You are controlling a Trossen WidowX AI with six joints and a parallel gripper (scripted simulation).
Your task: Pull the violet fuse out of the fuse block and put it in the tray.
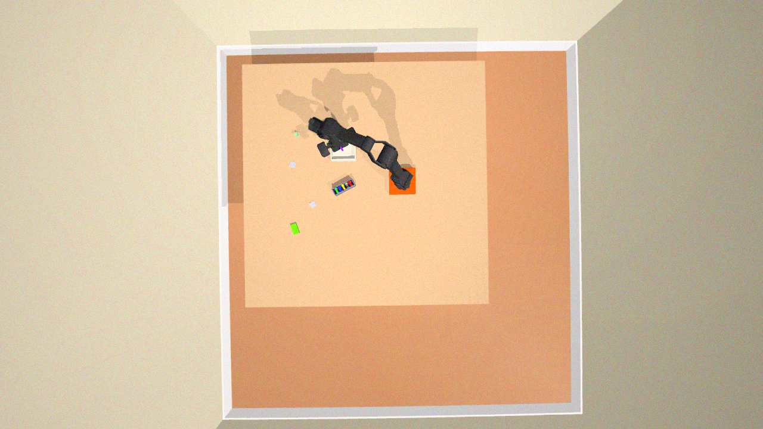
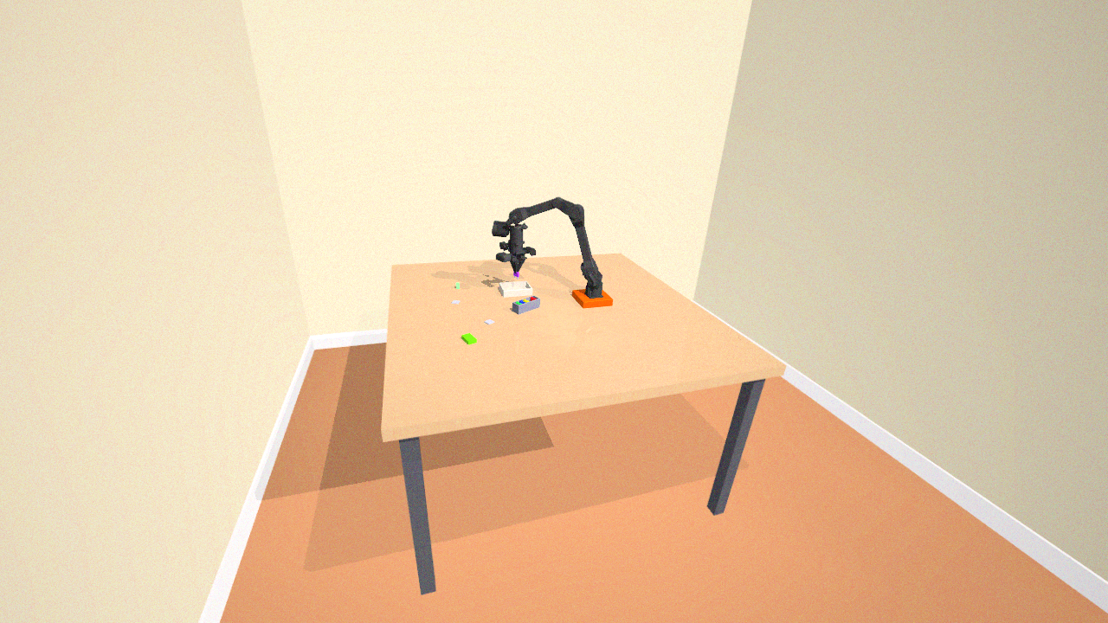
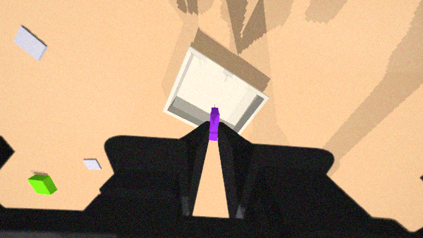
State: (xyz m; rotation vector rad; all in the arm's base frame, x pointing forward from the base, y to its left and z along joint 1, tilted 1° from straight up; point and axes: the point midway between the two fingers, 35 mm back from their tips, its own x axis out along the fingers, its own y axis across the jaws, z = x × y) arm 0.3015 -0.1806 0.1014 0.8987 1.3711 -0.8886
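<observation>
Now: the violet fuse 10 mm below my gripper tip. Also, from my gripper tip: tray (90 mm below); red fuse (30 mm behind, 170 mm to the left, 70 mm below); yellow fuse (10 mm ahead, 190 mm to the left, 70 mm below).
</observation>
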